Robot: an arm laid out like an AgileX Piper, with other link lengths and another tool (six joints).
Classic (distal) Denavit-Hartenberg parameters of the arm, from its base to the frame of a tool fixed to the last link. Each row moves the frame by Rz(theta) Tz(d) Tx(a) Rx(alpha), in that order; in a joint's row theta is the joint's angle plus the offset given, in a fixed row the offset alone. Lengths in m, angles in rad.
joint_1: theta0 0  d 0.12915  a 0  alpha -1.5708
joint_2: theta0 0.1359  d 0  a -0.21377  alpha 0
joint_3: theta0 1.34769  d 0  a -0.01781  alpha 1.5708
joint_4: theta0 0  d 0.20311  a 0  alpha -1.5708
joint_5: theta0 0  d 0  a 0  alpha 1.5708
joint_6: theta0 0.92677  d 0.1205  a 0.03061  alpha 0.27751
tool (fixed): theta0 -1.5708  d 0.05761  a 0  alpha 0
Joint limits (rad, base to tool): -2.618..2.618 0..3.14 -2.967..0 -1.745..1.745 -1.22..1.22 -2.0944..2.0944
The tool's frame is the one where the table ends.
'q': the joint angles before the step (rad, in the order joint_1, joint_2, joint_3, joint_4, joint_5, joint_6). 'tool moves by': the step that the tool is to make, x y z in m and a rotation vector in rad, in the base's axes. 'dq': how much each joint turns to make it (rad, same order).
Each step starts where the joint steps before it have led.
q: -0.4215 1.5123 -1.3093 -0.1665 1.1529 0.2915
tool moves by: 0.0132 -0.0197 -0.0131 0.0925 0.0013 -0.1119
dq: -0.0997 0.1352 -0.0958 0.0824 0.0039 0.0007
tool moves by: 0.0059 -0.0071 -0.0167 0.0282 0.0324 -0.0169
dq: -0.0167 0.0830 -0.0257 0.0079 -0.0151 -0.0001
